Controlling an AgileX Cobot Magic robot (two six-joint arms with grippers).
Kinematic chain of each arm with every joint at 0, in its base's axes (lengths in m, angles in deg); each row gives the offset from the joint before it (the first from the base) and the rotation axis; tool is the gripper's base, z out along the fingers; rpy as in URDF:
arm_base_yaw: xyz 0 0 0.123 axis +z
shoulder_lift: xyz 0 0 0 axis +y
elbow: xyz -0.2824 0 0.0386 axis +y
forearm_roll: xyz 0.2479 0 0.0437 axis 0.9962 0 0.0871
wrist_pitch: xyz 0 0 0 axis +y
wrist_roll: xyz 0.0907 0 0.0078 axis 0.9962 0 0.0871
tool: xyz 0 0 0 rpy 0 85 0
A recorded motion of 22 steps. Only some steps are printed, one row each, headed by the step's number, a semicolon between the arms.
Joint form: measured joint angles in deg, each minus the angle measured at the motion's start. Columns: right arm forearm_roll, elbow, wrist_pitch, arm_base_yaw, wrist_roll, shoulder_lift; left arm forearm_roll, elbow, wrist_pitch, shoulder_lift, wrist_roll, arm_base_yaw.
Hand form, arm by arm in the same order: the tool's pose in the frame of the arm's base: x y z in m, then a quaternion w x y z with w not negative. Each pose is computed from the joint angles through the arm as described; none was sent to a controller.
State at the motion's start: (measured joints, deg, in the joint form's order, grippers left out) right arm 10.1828 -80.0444 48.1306 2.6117 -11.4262 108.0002; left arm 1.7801 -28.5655 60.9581 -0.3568 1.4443 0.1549
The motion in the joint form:
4: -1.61 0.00 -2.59 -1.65 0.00 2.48; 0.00 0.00 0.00 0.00 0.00 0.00
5: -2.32 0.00 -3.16 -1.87 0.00 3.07; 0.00 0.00 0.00 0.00 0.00 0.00
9: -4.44 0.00 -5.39 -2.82 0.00 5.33; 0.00 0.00 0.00 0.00 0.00 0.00
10: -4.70 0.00 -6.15 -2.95 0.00 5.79; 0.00 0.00 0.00 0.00 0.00 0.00
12: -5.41 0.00 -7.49 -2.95 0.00 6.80; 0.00 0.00 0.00 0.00 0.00 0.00
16: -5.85 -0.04 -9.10 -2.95 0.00 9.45; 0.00 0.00 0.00 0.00 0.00 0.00
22: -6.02 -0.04 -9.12 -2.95 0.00 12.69; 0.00 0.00 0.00 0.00 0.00 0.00
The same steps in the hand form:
4: 0.4005 0.0164 0.2007 0.16969 -0.06355 0.98237 0.04598; -0.0058 0.0025 0.2765 0.52190 0.00893 0.85265 0.02280
5: 0.4021 0.0140 0.1967 0.16917 -0.06467 0.98264 0.04023; -0.0058 0.0025 0.2765 0.52190 0.00893 0.85265 0.02280
9: 0.4081 0.0047 0.1816 0.16778 -0.06574 0.98337 0.02271; -0.0058 0.0025 0.2765 0.52190 0.00893 0.85265 0.02280
10: 0.4097 0.0034 0.1787 0.17017 -0.06558 0.98302 0.02016; -0.0058 0.0025 0.2765 0.52190 0.00893 0.85265 0.02280
12: 0.4126 0.0025 0.1721 0.17249 -0.06872 0.98250 0.01451; -0.0058 0.0025 0.2765 0.52190 0.00893 0.85265 0.02280
16: 0.4170 0.0019 0.1539 0.16356 -0.07026 0.98396 0.01154; -0.0058 0.0025 0.2765 0.52190 0.00893 0.85265 0.02280
22: 0.4181 0.0017 0.1303 0.13576 -0.07089 0.98812 0.01259; -0.0058 0.0025 0.2765 0.52190 0.00893 0.85265 0.02280

